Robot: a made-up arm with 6 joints.
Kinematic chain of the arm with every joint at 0, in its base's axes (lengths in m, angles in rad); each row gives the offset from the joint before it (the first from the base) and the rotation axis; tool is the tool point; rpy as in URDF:
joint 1: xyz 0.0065 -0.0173 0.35 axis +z
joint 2: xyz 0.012 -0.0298 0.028 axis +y
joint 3: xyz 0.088 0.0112 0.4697 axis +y
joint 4: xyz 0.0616 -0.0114 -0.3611 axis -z
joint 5: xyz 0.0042 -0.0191 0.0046 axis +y
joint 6: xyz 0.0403 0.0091 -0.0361 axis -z
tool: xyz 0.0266 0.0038 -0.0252 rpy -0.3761 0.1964 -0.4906
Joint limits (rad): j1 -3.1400..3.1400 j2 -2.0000..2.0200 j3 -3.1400..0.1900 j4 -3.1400..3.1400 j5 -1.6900..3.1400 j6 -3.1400..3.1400
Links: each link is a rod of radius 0.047 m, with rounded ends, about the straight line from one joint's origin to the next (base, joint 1, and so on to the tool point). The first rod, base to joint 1, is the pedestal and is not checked.
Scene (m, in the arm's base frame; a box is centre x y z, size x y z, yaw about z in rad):
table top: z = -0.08
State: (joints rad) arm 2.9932 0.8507 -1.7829 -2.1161 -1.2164 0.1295
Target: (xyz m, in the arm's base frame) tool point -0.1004 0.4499 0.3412
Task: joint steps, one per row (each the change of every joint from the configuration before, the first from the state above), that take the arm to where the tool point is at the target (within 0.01 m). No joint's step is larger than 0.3 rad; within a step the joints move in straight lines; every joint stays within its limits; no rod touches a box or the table.
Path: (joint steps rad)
1: -0.2517 -0.0107 0.1551 -0.0618 -0.0129 -0.0196
2: -0.2517 -0.0107 0.1551 -0.0618 -0.0130 -0.0195
3: -0.2517 -0.0108 0.1551 -0.0617 -0.0129 -0.0196
4: -0.2517 -0.0107 0.1551 -0.0618 -0.0129 -0.0196
5: -0.2517 -0.0107 0.1551 -0.0618 -0.0129 -0.0195

